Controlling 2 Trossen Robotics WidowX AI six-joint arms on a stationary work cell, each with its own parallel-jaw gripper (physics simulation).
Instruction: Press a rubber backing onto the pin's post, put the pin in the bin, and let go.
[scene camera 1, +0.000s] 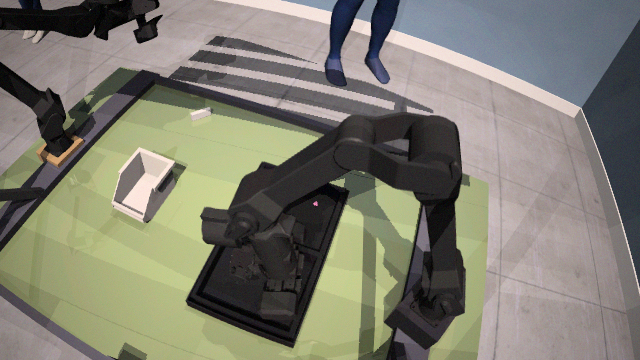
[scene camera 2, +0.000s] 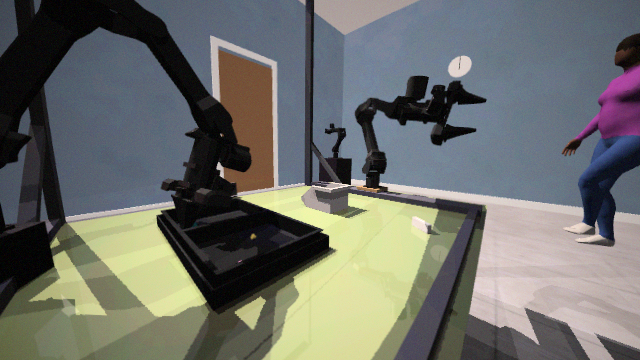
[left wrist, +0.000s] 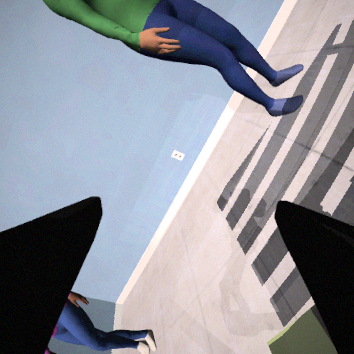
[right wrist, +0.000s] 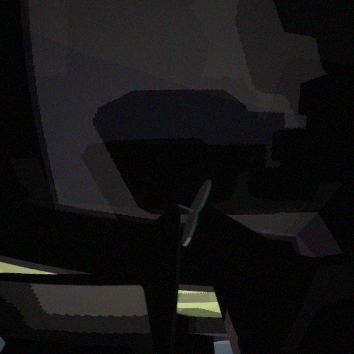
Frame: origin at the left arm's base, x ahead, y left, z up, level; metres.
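Where they show: left gripper, fingertip midpoint: (scene camera 2: 481, 115) (left wrist: 189, 207); right gripper, fingertip midpoint: (scene camera 1: 293, 292) (right wrist: 187, 211); left arm's base at its link origin: (scene camera 1: 59, 145) (scene camera 2: 372, 186); right arm's base at its link origin: (scene camera 1: 431, 306).
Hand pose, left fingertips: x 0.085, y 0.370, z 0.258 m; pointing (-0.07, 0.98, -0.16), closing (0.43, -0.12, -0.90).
Things, the pixels of their centre, and the offset from my left fingertips.
- teal heart pin at the middle of its body: (right wrist: 182, 214) dx +0.609, dy -0.425, dz -0.273 m
- black tray at the middle of its body: (scene camera 1: 274, 243) (scene camera 2: 231, 227) dx +0.541, dy -0.345, dz -0.271 m
- tiny pink piece at the middle of its body: (scene camera 2: 241, 264) (scene camera 1: 315, 203) dx +0.577, dy -0.207, dz -0.280 m
- tiny yellow piece at the middle of its body: (scene camera 2: 253, 236) dx +0.518, dy -0.288, dz -0.280 m
- pale bin at the middle of its body: (scene camera 1: 143, 187) (scene camera 2: 325, 196) dx +0.226, dy -0.363, dz -0.255 m
- small white block at the middle of its body: (scene camera 1: 200, 114) (scene camera 2: 421, 224) dx +0.191, dy -0.072, dz -0.279 m
The teal heart pin (right wrist: 198, 210) shows nearly edge-on in the right wrist view, its thin post toward the left finger in the picture. My right gripper (right wrist: 187, 211) (scene camera 2: 186, 224) is shut on it, low in the far compartment of the black tray (scene camera 1: 240, 324) (scene camera 2: 275, 268). In scene camera 1 the arm hides these fingertips. A tiny pink piece (scene camera 1: 315, 203) (scene camera 2: 240, 261) and a tiny yellow piece (scene camera 2: 253, 236) lie in the other compartment; which is the rubber backing is unclear. The pale bin (scene camera 1: 152, 163) (scene camera 2: 334, 202) stands on the table. My left gripper (scene camera 2: 480, 115) (left wrist: 189, 207) is open and empty, raised high.
A small white block (scene camera 1: 201, 114) (scene camera 2: 421, 225) lies on the green table top near its frame edge. The tray has raised walls and a divider. The right arm arches over the tray. Two people stand beyond the table.
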